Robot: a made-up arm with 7 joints.
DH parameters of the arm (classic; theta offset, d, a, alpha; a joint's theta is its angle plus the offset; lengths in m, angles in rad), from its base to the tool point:
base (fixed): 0 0.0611 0 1.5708
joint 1: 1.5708 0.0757 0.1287 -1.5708
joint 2: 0 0.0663 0.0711 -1.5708
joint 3: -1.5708 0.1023 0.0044 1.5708
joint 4: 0 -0.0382 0.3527 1.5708
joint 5: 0 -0.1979 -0.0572 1.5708
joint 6: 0 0.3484 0.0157 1.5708
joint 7: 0 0.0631 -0.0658 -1.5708
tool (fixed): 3.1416 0.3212 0 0
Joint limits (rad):
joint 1: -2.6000..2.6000
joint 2: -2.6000..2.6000
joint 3: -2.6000..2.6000
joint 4: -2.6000..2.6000
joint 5: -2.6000..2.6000
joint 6: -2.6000..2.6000
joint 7: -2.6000..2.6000
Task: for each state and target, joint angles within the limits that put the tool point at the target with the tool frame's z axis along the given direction. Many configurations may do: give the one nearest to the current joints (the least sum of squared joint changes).
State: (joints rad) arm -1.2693 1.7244 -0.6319 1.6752 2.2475 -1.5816 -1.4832
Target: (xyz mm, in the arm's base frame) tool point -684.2 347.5 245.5 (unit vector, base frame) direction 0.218 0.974 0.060
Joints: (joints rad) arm -1.8691 1.6904 -1.1641 1.5176 2.1256 -1.8485 -2.1556
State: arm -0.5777 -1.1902 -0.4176 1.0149 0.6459 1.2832 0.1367
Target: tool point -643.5 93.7 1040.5 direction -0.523 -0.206 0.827
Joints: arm 0.0122 -0.8760 -0.5689 0.6066 0.5331 1.2095 0.4227
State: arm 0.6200 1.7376 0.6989 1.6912 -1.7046 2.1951 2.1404
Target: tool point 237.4 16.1 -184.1 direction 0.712 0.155 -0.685
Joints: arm 0.2878 1.3419 0.7971 1.4196 -1.5465 2.1656 2.4940
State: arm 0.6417 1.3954 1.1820 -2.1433 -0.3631 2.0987 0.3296
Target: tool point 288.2 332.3 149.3 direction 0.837 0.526 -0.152
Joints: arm 0.6761 1.9339 1.3538 -2.0829 -1.0985 2.3936 0.4655
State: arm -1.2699 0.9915 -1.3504 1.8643 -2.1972 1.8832 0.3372
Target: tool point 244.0 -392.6 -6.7 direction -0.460 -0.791 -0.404
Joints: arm -1.3874 -0.1123 -1.5332 2.2978 -1.9180 1.5726 0.2488
